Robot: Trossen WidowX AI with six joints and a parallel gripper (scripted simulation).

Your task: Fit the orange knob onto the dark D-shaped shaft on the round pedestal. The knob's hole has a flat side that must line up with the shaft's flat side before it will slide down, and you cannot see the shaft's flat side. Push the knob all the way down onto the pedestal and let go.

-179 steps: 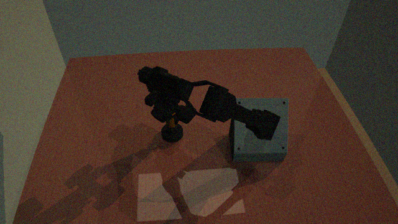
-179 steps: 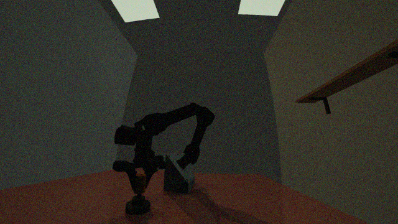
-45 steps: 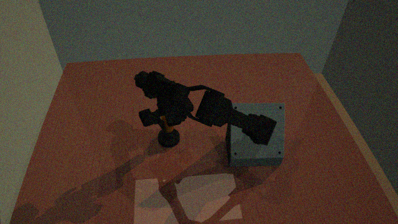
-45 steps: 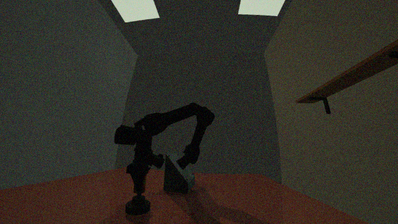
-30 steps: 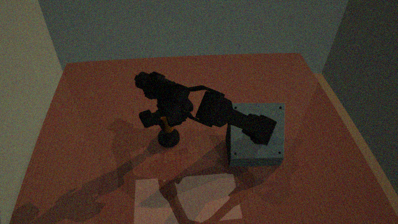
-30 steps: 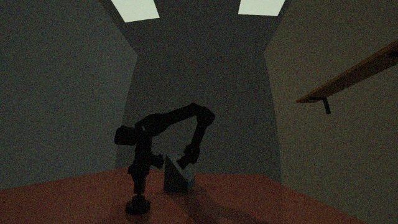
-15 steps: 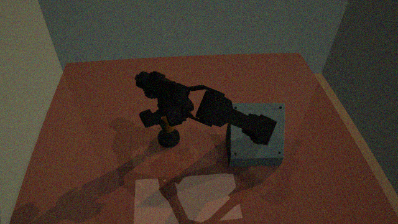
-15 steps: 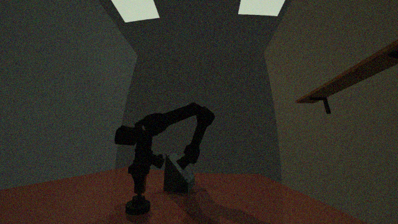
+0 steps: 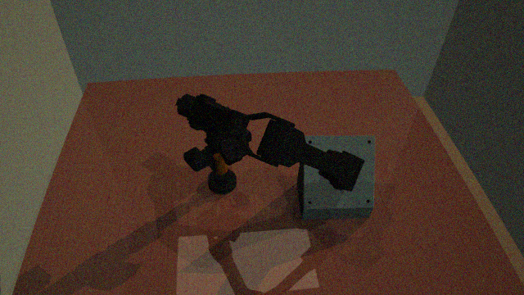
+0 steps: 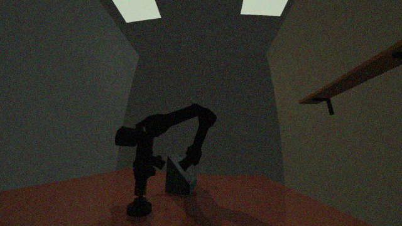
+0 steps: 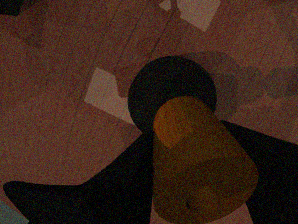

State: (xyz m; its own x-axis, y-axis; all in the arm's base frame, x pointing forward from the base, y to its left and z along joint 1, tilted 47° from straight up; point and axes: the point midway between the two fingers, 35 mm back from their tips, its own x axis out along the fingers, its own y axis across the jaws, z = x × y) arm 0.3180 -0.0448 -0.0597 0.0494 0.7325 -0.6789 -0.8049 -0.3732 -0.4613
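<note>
Right now the orange knob is 2 cm above my gripper tip. The rest, counted from my gripper tip: pedestal (4 cm below).
</note>
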